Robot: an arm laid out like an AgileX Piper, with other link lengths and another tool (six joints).
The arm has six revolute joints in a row. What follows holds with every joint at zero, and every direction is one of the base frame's.
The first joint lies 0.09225 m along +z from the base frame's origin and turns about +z.
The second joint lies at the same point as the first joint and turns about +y.
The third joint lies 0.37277 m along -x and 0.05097 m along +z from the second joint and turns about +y.
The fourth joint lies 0.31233 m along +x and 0.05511 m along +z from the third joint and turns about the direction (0.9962, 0, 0.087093).
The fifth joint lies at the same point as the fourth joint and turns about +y.
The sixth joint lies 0.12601 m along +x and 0.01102 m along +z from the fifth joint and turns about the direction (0.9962, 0, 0.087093).
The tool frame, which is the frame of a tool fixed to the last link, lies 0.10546 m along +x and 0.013 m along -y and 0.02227 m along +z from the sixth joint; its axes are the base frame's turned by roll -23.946, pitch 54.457 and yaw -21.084 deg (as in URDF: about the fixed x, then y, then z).
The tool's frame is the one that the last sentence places.
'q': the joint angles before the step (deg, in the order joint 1, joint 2, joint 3, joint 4, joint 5, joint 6). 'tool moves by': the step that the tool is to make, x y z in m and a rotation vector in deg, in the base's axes. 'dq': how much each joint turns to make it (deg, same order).
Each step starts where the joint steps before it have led.
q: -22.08, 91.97, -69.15, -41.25, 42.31, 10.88
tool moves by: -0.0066, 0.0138, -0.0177, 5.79, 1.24, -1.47
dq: 0.00, 0.14, 0.01, 7.25, 2.45, -2.94
